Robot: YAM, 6 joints.
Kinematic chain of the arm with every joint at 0, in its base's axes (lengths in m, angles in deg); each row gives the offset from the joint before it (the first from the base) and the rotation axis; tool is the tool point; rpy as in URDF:
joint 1: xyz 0 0 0.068 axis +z
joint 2: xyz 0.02 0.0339 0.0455 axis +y
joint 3: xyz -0.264 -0.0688 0 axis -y
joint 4: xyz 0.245 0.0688 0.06 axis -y
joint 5: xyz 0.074 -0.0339 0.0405 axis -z
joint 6: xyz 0.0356 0 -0.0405 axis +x
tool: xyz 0 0 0 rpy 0 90 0
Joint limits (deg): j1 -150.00..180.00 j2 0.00..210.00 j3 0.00..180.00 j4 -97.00..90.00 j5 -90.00..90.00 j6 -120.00..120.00
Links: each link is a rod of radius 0.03 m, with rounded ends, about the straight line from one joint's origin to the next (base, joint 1, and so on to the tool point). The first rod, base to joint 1, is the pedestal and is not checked.
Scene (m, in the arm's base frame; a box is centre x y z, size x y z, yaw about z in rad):
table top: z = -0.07
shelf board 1: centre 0.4 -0 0.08 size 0.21 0.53 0.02 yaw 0.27
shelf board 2: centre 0.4 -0 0.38 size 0.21 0.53 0.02 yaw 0.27
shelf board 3: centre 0.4 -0 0.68 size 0.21 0.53 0.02 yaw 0.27
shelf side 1: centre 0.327 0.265 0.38 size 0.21 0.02 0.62 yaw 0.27
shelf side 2: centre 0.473 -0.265 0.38 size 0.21 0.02 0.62 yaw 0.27
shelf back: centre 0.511 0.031 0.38 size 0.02 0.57 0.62 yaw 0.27
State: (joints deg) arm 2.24 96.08 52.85 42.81 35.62 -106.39
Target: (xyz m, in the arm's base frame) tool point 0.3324 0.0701 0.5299
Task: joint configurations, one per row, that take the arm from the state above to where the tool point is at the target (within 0.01 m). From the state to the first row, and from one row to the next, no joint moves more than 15 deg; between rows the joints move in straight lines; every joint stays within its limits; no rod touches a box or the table.
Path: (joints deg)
1: -1.18 84.51 43.54 44.18 38.18 -106.39
2: -4.59 72.93 34.23 45.56 40.73 -106.39
3: -8.01 61.36 24.92 46.93 43.29 -106.39
4: -11.42 49.79 15.60 48.30 45.85 -106.39
5: -4.79 51.90 28.89 48.26 42.99 -106.39
6: 1.85 54.01 42.17 48.21 40.13 -106.39
7: 8.49 56.12 55.46 48.17 37.26 -106.39
8: 15.13 58.23 68.74 48.12 34.40 -106.39
9: 15.06 69.47 77.56 47.23 32.97 -106.39
10: 14.99 80.70 86.37 46.34 31.53 -106.39
11: 14.92 91.93 95.18 45.45 30.10 -106.39

